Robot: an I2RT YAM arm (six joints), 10 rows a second.
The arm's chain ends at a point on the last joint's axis. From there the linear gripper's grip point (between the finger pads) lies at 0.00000 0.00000 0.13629 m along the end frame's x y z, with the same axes.
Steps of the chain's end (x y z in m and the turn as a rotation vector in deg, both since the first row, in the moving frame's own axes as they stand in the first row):
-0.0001 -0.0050 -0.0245 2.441 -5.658 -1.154
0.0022 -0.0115 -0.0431 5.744 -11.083 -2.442
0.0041 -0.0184 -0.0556 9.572 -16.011 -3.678
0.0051 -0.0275 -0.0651 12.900 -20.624 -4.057
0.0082 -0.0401 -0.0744 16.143 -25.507 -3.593
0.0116 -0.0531 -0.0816 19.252 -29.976 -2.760
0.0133 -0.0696 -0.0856 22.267 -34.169 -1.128
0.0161 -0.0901 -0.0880 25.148 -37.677 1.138
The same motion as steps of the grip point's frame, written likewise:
-0.0136 -0.0107 -0.0253 2.441 -5.658 -1.154
-0.0242 -0.0245 -0.0463 5.744 -11.083 -2.442
-0.0340 -0.0395 -0.0628 9.572 -16.011 -3.678
-0.0435 -0.0555 -0.0772 12.900 -20.624 -4.057
-0.0508 -0.0749 -0.0929 16.143 -25.507 -3.593
-0.0562 -0.0943 -0.1071 19.252 -29.976 -2.760
-0.0618 -0.1174 -0.1187 22.267 -34.169 -1.128
-0.0639 -0.1447 -0.1284 25.148 -37.677 1.138

